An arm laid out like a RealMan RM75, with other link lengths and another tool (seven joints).
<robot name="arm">
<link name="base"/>
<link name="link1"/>
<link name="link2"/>
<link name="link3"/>
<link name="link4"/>
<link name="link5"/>
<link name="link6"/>
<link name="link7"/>
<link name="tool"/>
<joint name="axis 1" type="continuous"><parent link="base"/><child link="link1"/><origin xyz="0 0 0.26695" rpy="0 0 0"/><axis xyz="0 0 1"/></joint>
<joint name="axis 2" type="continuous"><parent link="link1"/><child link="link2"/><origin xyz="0 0 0" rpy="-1.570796 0 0"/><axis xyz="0 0 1"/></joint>
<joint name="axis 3" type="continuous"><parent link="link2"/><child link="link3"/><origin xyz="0 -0.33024 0" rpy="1.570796 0 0"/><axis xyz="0 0 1"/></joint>
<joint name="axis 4" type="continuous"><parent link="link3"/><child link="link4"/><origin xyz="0 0 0" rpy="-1.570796 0 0"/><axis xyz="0 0 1"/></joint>
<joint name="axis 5" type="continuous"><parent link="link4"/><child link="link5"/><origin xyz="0 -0.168 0" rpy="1.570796 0 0"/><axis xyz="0 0 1"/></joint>
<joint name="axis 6" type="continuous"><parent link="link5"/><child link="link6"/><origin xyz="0 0 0" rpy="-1.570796 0 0"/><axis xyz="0 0 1"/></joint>
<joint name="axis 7" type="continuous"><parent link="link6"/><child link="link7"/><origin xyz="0 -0.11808 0" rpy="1.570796 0 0"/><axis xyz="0 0 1"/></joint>
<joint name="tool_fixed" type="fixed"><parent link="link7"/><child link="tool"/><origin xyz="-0.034 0.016 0.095" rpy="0 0.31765 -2.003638"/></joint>
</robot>
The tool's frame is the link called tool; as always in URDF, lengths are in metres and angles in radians. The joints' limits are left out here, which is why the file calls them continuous.
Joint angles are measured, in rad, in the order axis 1, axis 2, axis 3, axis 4, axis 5, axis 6, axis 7. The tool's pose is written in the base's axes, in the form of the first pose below.
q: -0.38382, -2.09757, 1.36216, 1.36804, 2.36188, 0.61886, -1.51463
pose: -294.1, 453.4, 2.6, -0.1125, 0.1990, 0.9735, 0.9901, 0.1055, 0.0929
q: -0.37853, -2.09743, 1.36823, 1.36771, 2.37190, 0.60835, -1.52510
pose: -296.4, 452.6, 3.1, -0.1117, 0.1918, 0.9751, 0.9896, 0.1108, 0.0915
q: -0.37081, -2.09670, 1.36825, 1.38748, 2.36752, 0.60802, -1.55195
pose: -293.6, 451.4, 5.9, -0.1386, 0.1798, 0.9739, 0.9864, 0.1133, 0.1194
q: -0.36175, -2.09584, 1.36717, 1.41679, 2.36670, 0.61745, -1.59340
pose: -289.5, 449.2, 9.0, -0.1741, 0.1700, 0.9699, 0.9807, 0.1190, 0.1552
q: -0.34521, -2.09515, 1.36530, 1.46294, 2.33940, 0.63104, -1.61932
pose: -280.9, 445.2, 13.4, -0.2182, 0.1623, 0.9623, 0.9733, 0.1083, 0.2024
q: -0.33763, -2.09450, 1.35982, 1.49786, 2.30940, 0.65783, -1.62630
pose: -272.4, 441.8, 15.0, -0.2464, 0.1729, 0.9536, 0.9678, 0.0959, 0.2327
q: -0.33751, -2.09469, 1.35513, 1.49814, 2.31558, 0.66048, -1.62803
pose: -274.0, 441.9, 16.1, -0.2440, 0.1696, 0.9548, 0.9681, 0.0997, 0.2297
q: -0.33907, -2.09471, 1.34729, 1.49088, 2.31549, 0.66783, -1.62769
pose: -276.9, 441.6, 15.7, -0.2470, 0.1716, 0.9537, 0.9668, 0.1102, 0.2306
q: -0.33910, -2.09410, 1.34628, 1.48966, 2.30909, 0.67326, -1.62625
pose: -276.9, 441.0, 14.7, -0.2511, 0.1770, 0.9516, 0.9657, 0.1124, 0.2339
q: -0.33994, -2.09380, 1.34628, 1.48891, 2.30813, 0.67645, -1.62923
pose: -276.8, 440.8, 14.0, -0.2541, 0.1800, 0.9503, 0.9649, 0.1149, 0.2363
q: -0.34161, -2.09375, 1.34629, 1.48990, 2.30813, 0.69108, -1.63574
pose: -276.5, 439.5, 11.5, -0.2583, 0.1922, 0.9467, 0.9636, 0.1216, 0.2383
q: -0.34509, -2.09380, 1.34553, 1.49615, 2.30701, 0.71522, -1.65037
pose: -274.1, 437.6, 8.2, -0.2690, 0.2101, 0.9399, 0.9606, 0.1297, 0.2459
